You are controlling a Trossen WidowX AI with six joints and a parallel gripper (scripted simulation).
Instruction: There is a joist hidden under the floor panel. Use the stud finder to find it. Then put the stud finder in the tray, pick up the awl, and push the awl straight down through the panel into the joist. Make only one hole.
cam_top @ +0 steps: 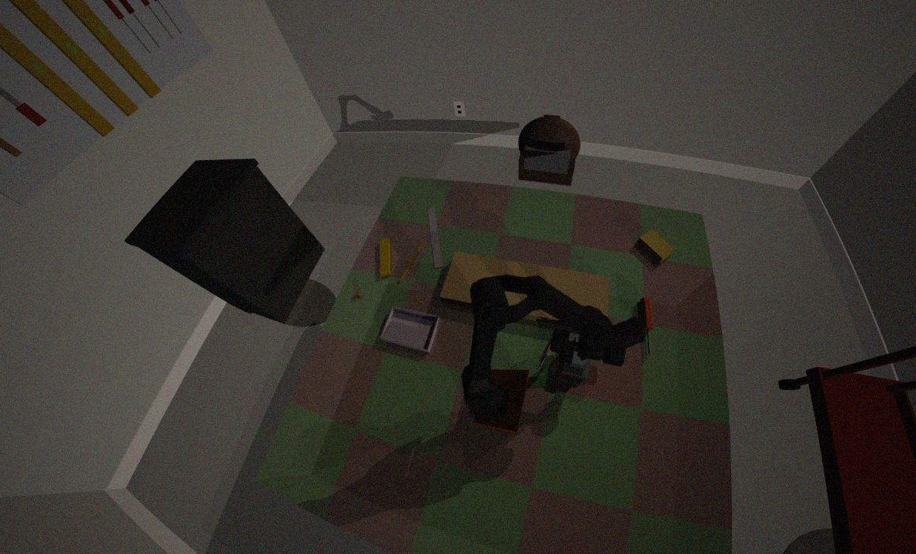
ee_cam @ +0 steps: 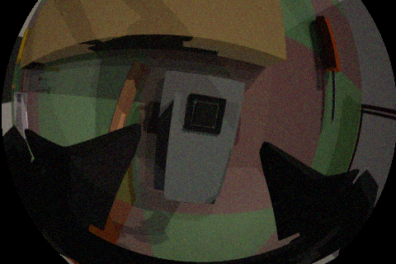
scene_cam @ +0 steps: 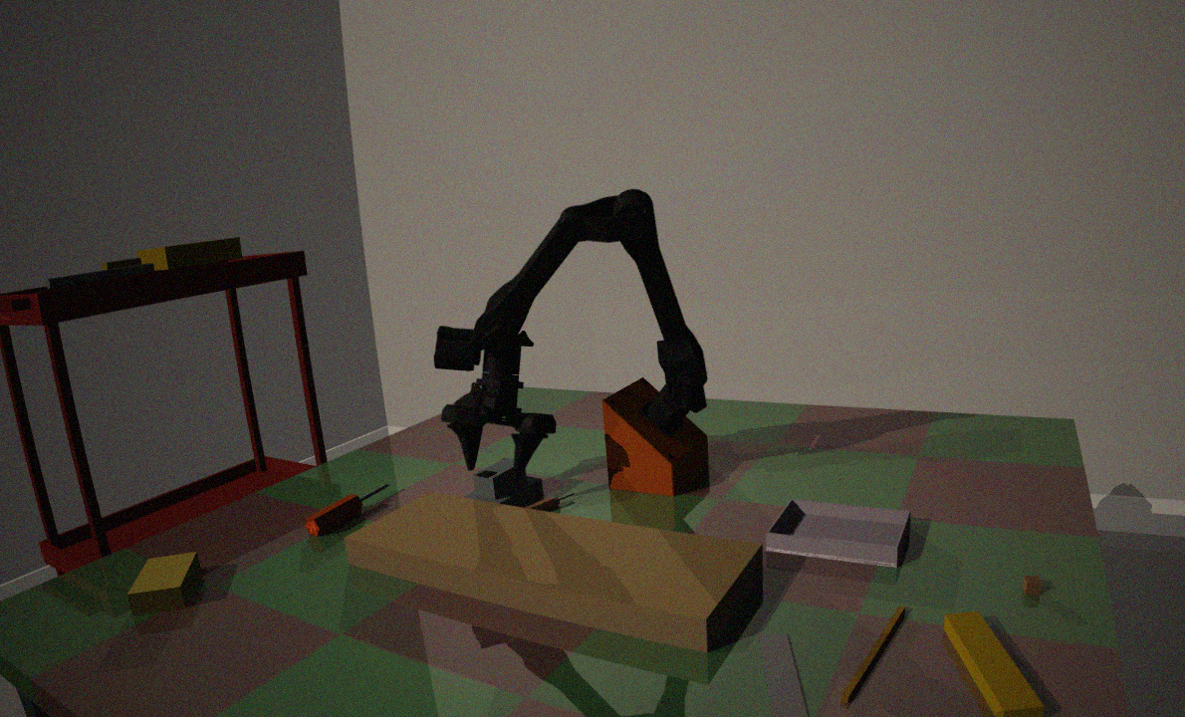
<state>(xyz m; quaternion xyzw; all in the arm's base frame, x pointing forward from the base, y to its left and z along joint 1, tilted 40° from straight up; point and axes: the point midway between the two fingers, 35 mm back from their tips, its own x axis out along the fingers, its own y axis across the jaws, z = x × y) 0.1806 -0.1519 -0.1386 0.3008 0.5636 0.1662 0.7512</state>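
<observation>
Right now the grey stud finder is 10 mm below my gripper tip. Also, from my gripper tip: wooden-handled awl (10 mm behind, 90 mm to the left, 40 mm below); orange-handled screwdriver (80 mm ahead, 210 mm to the right, 40 mm below); yellow block (420 mm ahead, 260 mm to the right, 40 mm below).
</observation>
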